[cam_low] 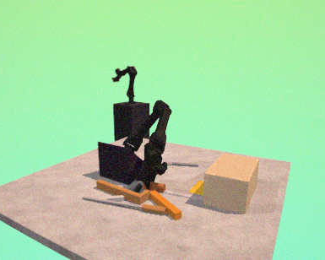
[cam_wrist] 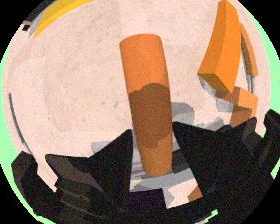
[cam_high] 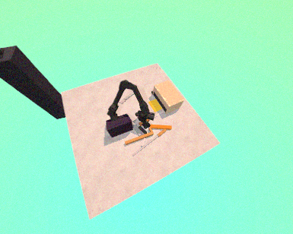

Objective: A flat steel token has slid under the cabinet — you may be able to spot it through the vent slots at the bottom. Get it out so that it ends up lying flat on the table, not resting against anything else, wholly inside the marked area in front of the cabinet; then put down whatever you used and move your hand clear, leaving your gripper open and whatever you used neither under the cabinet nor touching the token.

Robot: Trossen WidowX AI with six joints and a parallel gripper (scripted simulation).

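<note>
Right now my gripper tip is 4 cm past the dark-handled tool and 4 cm to the left of it. Round my gripper tip: orange bar (16 cm ahead, 9 cm to the right, 1 cm above).
</note>
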